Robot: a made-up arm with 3 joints.
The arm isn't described. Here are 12 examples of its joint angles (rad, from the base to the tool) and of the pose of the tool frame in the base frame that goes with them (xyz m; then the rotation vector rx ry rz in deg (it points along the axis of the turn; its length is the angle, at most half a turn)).
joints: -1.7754 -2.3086 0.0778
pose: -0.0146 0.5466 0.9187 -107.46 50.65 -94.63
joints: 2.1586 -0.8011 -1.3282
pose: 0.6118 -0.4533 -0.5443 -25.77 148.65 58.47
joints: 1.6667 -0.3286 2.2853
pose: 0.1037 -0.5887 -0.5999 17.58 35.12 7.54
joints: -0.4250 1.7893 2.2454
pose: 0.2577 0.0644 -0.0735 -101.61 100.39 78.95
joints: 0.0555 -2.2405 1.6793
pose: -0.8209 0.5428 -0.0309 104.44 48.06 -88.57
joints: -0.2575 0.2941 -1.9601
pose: -0.1901 -0.6226 0.0209 17.06 -96.77 8.49
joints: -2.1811 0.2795 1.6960
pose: 0.1279 -0.6677 0.3911 -4.95 -136.74 -20.01
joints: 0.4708 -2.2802 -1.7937
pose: -0.7489 0.4447 -0.4354 -90.50 -61.29 -116.26
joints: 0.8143 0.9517 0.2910
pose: 0.1967 -0.4674 0.0410 -28.93 -27.67 46.91
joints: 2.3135 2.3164 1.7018
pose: -0.0881 0.3776 0.2850 -121.31 -17.65 -56.64
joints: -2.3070 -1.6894 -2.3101
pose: 0.6450 0.0844 0.9219 -71.63 -0.13 65.11
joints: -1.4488 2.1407 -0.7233
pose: -0.1616 0.3511 -0.1431 110.04 24.14 57.96
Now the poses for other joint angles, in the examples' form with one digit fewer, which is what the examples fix.
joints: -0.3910 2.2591 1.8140
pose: 0.182 0.347 -0.056 -94.9 61.3 110.1
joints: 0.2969 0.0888 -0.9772
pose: -0.272 -0.656 -0.185 1.8 -72.9 5.1
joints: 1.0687 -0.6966 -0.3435
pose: -0.248 -0.456 -0.765 15.4 -77.4 -40.5
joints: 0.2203 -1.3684 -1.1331
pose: -0.981 -0.109 -0.309 -36.9 -64.3 -75.2
